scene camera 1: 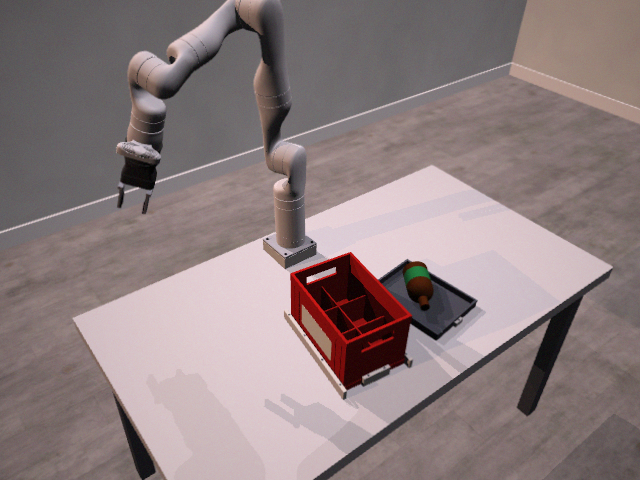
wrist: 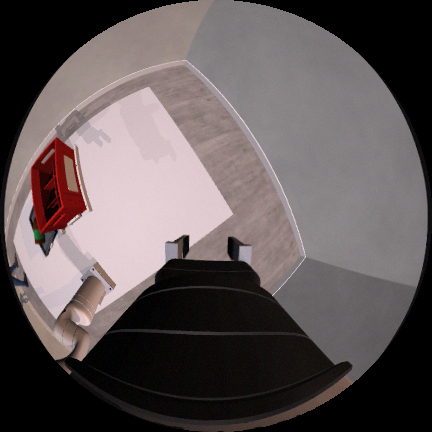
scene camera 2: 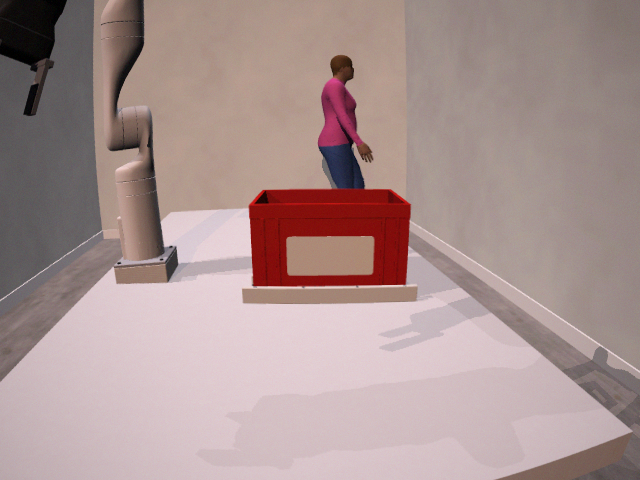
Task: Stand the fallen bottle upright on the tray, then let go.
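A brown bottle with a green band lies on its side on the dark tray. In scene camera 1 its neck points toward the front edge of the tray. In the wrist view the crate partly hides the bottle and the tray; neither shows in scene camera 2. My gripper is open and empty. It hangs high up on the far left, beyond the table's back edge and well away from the bottle. In scene camera 2 one finger shows at the upper left.
A red crate with dividers stands beside the tray, between it and the gripper's side of the table. Light rails edge its base. The arm's base is behind the crate. A person stands beyond the table's far end.
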